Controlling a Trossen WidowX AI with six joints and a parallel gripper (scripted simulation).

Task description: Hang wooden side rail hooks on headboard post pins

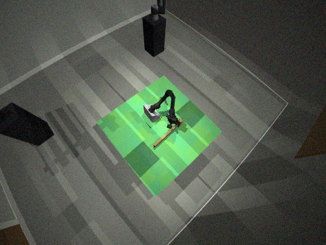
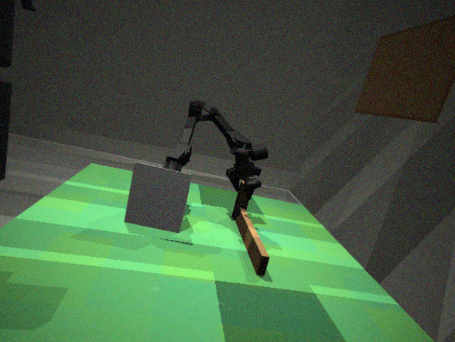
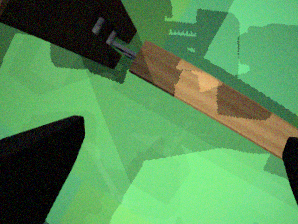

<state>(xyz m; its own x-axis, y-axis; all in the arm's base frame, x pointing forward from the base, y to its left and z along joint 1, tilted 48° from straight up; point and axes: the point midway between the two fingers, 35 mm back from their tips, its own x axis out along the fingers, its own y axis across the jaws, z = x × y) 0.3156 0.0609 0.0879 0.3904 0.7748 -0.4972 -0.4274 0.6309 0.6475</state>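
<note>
The headboard post lies 3 cm ahead of my gripper tip, 10 cm to the left of it and 6 cm below it.
</note>
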